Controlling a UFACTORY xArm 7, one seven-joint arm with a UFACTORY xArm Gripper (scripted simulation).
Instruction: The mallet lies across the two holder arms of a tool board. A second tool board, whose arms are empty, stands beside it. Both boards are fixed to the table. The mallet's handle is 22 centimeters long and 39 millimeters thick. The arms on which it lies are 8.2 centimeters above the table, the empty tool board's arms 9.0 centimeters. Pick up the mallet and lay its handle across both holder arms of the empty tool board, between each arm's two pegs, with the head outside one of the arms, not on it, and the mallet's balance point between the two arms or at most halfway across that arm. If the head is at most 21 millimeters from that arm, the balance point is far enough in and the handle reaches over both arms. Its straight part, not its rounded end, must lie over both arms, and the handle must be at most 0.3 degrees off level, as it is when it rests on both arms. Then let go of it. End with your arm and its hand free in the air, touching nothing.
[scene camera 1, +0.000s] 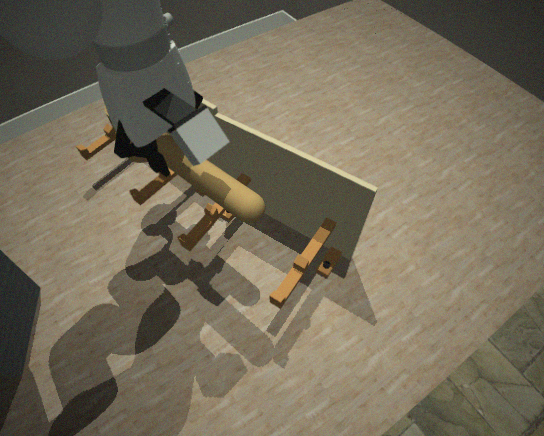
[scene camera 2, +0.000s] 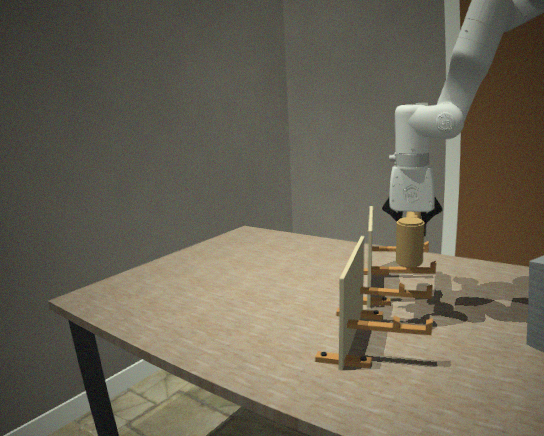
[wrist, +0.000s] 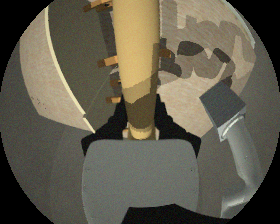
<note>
The pictures show: my gripper, a wooden mallet and a tool board.
My gripper shows as well in scene camera 2 and in the wrist view.
</note>
